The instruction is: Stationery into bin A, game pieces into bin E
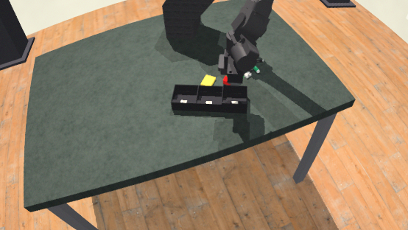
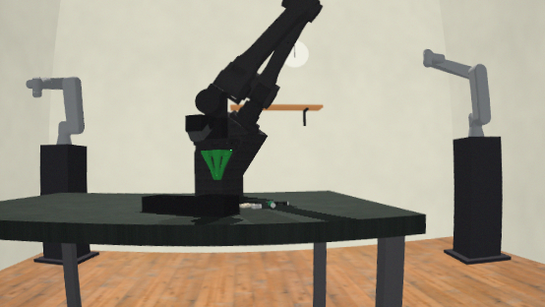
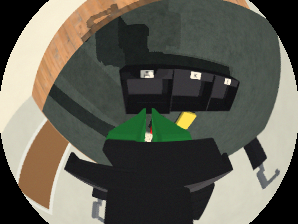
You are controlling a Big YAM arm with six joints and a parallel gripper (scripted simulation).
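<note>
The white die lies 150 mm behind my hand, 90 mm below it and 60 mm to the left of it. From my hand the other things lie so: red block 110 mm behind, 80 mm below, 20 mm to the left; then bin row 80 mm to the right, 70 mm below, 20 mm behind; then yellow block 110 mm behind, 90 mm below, 60 mm to the right.
</note>
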